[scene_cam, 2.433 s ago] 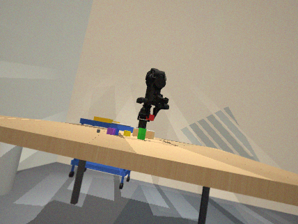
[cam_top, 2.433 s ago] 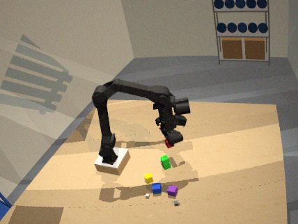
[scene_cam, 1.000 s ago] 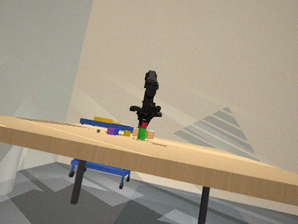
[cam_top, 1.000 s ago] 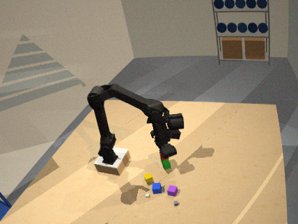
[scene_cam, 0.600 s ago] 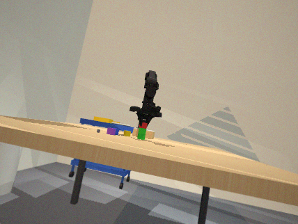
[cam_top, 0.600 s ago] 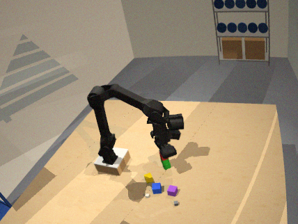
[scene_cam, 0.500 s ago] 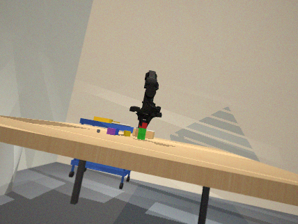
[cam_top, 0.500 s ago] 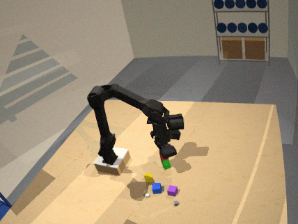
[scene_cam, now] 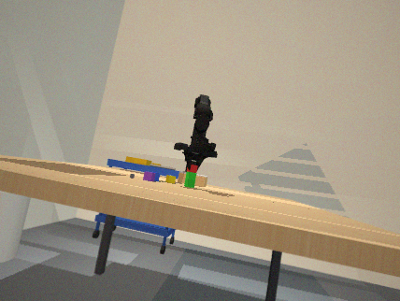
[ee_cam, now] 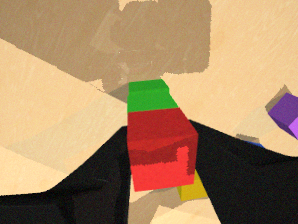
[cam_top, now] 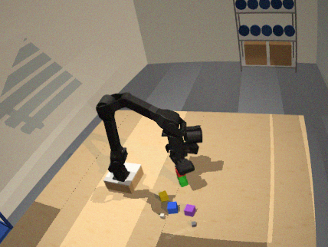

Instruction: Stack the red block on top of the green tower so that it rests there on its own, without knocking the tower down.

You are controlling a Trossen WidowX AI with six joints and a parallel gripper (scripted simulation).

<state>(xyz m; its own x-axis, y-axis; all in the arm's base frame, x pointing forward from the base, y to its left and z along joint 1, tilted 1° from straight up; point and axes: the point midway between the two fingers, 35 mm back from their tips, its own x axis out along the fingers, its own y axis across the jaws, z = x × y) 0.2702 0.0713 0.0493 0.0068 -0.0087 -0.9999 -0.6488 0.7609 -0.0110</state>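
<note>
The red block is 1 cm behind my gripper tip and 1 cm above it. The rest, counted from my gripper tip: purple block: 8 cm ahead, 15 cm to the right, 5 cm below; yellow block: 5 cm behind, 10 cm to the right, 6 cm below; blue block: 1 cm ahead, 16 cm to the right, 5 cm below.
</note>
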